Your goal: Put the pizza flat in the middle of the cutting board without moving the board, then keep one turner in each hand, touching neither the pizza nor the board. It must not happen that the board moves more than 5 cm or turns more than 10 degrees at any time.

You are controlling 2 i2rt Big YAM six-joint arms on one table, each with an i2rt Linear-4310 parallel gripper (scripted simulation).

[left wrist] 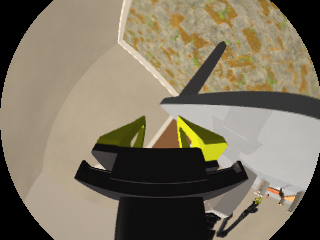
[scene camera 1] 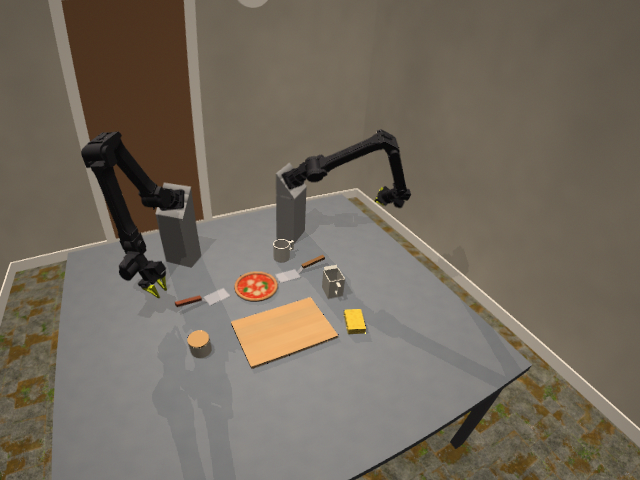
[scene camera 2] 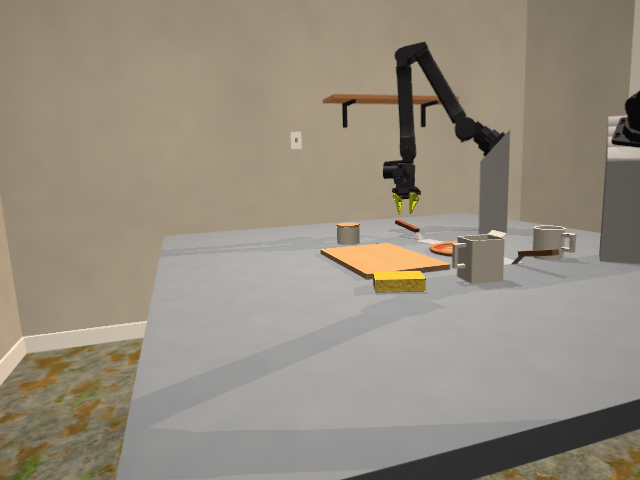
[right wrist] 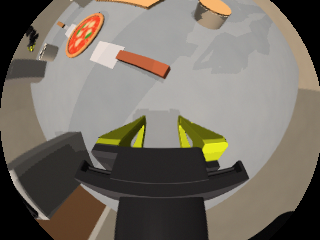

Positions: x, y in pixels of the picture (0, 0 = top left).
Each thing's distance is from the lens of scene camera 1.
pizza (scene camera 1: 251, 286): 164 cm
wooden cutting board (scene camera 1: 265, 337): 142 cm
The marked spots on the wooden cutting board and the pizza are 31 cm apart.
